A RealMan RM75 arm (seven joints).
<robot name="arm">
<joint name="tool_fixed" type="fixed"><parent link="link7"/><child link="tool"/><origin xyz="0 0 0"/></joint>
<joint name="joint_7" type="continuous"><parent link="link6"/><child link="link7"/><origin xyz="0 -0.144 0" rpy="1.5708 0 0"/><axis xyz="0 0 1"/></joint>
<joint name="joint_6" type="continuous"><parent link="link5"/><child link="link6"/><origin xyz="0 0 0" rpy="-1.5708 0 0"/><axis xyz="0 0 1"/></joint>
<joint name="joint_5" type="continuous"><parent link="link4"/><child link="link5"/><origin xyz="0 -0.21 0" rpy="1.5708 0 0"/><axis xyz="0 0 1"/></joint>
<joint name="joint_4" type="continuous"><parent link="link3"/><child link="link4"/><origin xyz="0 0 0" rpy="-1.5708 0 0"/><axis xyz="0 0 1"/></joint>
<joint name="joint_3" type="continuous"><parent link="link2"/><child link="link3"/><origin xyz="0 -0.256 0" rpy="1.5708 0 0"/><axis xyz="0 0 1"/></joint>
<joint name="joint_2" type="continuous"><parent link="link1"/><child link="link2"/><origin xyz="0 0 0" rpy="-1.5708 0 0"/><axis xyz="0 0 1"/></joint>
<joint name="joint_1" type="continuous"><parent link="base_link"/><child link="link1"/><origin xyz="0 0 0.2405"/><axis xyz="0 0 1"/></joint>
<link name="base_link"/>
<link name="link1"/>
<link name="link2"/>
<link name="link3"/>
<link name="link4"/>
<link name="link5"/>
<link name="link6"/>
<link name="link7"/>
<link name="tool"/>
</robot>
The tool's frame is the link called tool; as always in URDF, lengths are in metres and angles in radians. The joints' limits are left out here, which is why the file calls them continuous.
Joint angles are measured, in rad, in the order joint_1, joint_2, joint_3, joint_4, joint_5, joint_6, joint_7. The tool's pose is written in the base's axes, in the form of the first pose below.
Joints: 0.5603, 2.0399, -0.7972, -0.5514, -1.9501, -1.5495, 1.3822
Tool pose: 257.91 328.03 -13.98; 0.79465 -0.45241 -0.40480; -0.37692 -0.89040 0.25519; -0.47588 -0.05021 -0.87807
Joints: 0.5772, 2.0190, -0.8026, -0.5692, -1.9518, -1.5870, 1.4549
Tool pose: 252.29 332.46 -3.53; 0.78471 -0.46649 -0.40819; -0.40742 -0.88444 0.22754; -0.46717 -0.01225 -0.88408
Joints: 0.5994, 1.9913, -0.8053, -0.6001, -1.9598, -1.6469, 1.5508
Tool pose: 244.05 337.16 11.61; 0.77629 -0.47909 -0.40969; -0.44393 -0.87691 0.18428; -0.44755 0.03882 -0.89342
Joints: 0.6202, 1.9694, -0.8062, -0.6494, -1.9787, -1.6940, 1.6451
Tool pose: 235.60 342.95 26.52; 0.77886 -0.49027 -0.39116; -0.47089 -0.86906 0.15163; -0.41428 0.06610 -0.90774
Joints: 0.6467, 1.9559, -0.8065, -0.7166, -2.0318, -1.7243, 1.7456
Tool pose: 226.98 350.39 38.77; 0.79436 -0.50735 -0.33406; -0.49634 -0.85915 0.12457; -0.35021 0.06685 -0.93428
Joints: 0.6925, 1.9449, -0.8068, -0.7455, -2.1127, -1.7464, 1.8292
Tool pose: 218.83 357.94 43.69; 0.80819 -0.52936 -0.25809; -0.52738 -0.84558 0.08289; -0.26212 0.06912 -0.96256
